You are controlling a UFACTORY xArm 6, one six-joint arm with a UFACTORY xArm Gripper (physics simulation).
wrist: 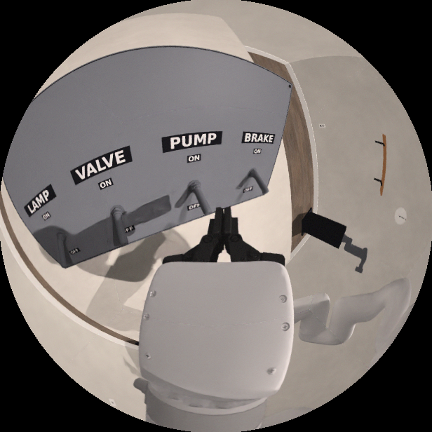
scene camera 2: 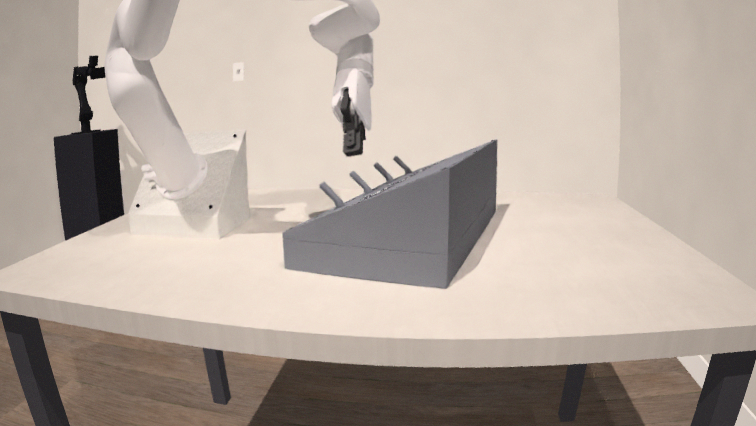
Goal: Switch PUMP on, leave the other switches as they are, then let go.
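Pixels of known places: gripper, between the fingertips: (scene camera 2: 352,153); arm's base, origin of its link: (scene camera 2: 181,175).
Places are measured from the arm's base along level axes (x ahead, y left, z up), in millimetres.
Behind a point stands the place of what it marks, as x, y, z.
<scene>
The grey sloped console (scene camera 2: 370,232) @(418, -301, -42) (wrist: 150,95) bears four levers. In the wrist view the PUMP lever (wrist: 200,197) leans down over its OFF mark, below its label (wrist: 192,140). The LAMP lever (wrist: 63,245), VALVE lever (wrist: 118,227) and BRAKE lever (wrist: 259,181) also lean to their OFF sides. My gripper (scene camera 2: 352,153) @(379, -92, 46) (wrist: 224,216) is shut and empty. In the scene view it hangs above the lever row, apart from the levers. In the wrist view its tips show just right of the PUMP lever's free end, between PUMP and BRAKE. Label faces are hidden in the scene view.
The console stands on the pale table (scene camera 2: 555,296) @(675, -380, -115). The white robot base (scene camera 2: 179,219) @(21, -78, -77) is to its left. A black pedestal (scene camera 2: 87,179) with a small black arm (scene camera 2: 83,100) stands beyond the table at the left. My gripper's shadow falls across the panel near VALVE.
</scene>
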